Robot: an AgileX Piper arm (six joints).
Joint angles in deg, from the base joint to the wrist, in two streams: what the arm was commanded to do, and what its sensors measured. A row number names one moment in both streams.
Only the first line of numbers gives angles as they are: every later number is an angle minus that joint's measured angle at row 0.
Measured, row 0:
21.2 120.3 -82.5 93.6 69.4 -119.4
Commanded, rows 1 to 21:
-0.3 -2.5 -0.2 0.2 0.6 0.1
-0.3 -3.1 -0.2 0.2 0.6 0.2
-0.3 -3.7 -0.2 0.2 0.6 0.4
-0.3 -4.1 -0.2 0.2 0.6 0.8
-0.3 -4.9 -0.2 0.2 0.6 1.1
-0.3 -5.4 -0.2 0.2 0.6 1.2
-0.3 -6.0 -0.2 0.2 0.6 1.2
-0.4 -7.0 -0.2 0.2 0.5 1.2
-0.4 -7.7 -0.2 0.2 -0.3 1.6
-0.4 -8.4 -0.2 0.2 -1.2 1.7
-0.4 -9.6 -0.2 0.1 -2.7 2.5
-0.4 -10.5 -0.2 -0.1 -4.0 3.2
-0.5 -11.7 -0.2 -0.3 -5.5 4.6
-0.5 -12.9 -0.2 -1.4 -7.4 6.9
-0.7 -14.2 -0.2 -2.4 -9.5 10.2
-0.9 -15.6 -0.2 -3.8 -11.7 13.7
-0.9 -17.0 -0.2 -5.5 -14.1 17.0
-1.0 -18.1 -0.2 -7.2 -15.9 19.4
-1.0 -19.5 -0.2 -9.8 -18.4 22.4
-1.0 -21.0 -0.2 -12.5 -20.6 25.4
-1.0 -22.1 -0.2 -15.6 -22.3 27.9
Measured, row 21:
-0.6 -17.3 0.0 -7.2 -14.6 17.5
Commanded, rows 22 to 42:
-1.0 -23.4 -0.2 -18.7 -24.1 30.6
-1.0 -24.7 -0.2 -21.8 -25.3 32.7
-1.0 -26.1 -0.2 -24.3 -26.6 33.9
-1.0 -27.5 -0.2 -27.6 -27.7 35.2
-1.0 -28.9 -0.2 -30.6 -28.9 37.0
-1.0 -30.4 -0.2 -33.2 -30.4 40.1
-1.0 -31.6 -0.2 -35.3 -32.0 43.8
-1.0 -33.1 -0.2 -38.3 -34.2 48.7
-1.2 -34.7 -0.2 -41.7 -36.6 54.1
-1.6 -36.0 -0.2 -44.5 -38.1 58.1
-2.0 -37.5 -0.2 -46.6 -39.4 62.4
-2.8 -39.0 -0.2 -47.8 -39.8 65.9
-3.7 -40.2 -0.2 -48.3 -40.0 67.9
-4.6 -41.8 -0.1 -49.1 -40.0 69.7
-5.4 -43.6 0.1 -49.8 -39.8 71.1
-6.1 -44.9 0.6 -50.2 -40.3 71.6
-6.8 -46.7 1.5 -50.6 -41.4 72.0
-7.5 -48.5 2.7 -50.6 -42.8 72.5
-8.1 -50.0 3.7 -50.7 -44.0 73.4
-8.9 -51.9 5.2 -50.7 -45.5 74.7
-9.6 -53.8 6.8 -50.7 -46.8 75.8
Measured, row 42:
-7.0 -47.7 2.2 -49.8 -42.0 71.5
